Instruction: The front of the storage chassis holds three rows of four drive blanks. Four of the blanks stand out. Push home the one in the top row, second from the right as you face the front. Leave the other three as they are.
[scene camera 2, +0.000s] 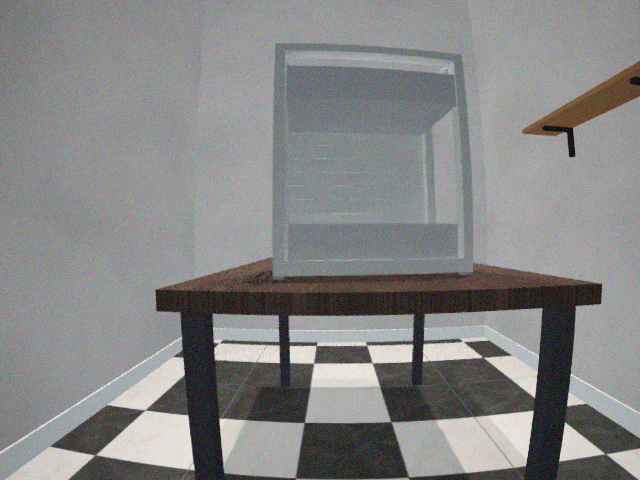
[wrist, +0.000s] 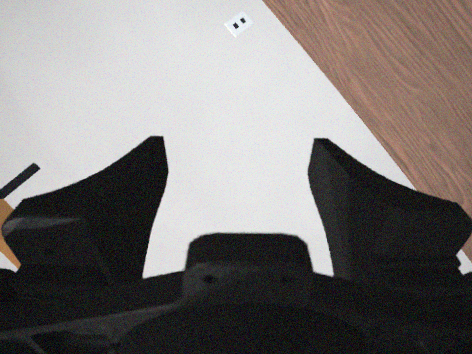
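Note:
A pale grey rack frame (scene camera 2: 279, 155) stands on the dark wooden table in the scene view. A grey box-shaped unit (scene camera 2: 369, 85) fills its upper part and another grey unit (scene camera 2: 372, 241) sits low in it. I cannot tell which of them is the storage chassis. No drive blanks can be made out in either view, so how far each blank stands out is hidden. My gripper (wrist: 238, 154) is open in the wrist view, with a pale wall behind the gap between its fingers. The gripper does not show in the scene view.
The rack stands on the table (scene camera 2: 516, 297). A wooden wall shelf (scene camera 2: 594, 105) with black brackets is at the right; part of it shows at the left edge of the wrist view. A wall socket (wrist: 239, 24) and a brown wood-grain surface (wrist: 400, 75) also show in the wrist view.

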